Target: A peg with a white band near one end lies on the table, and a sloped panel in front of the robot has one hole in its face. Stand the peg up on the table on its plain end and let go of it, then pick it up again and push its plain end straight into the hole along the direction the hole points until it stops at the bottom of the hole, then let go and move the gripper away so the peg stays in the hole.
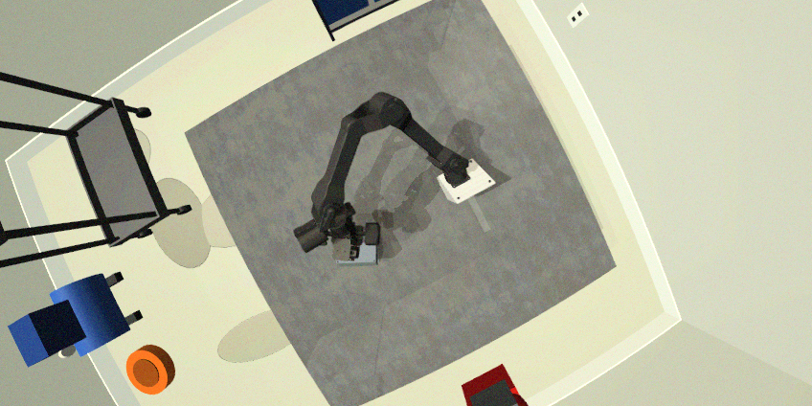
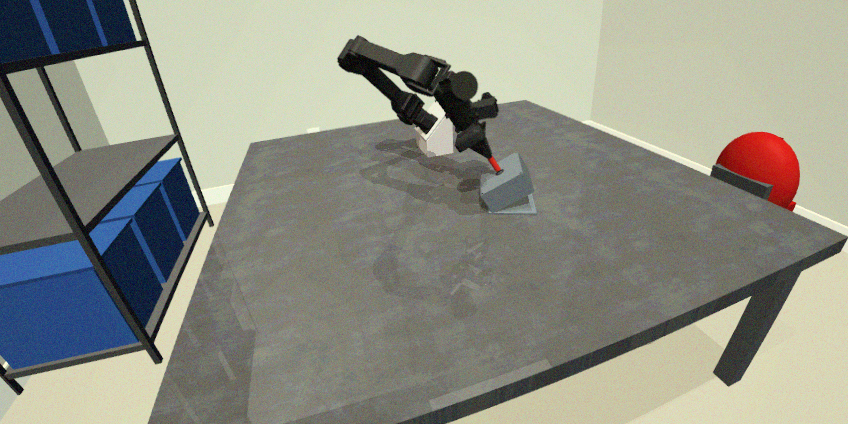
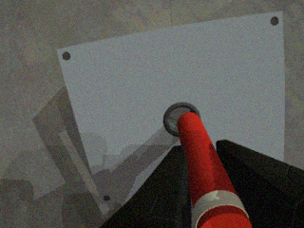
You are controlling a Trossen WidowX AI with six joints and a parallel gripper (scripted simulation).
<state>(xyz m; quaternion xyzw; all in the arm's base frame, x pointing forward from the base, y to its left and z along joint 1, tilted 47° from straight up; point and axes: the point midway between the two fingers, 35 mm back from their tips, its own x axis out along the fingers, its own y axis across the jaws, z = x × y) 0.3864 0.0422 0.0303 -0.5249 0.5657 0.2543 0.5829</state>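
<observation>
Now: gripper tip 1 cm to the left of the red peg and 1 cm below it. The rest, counted from my gripper tip: grey sloped panel (1 cm ahead, 4 cm to the left, 7 cm below).
</observation>
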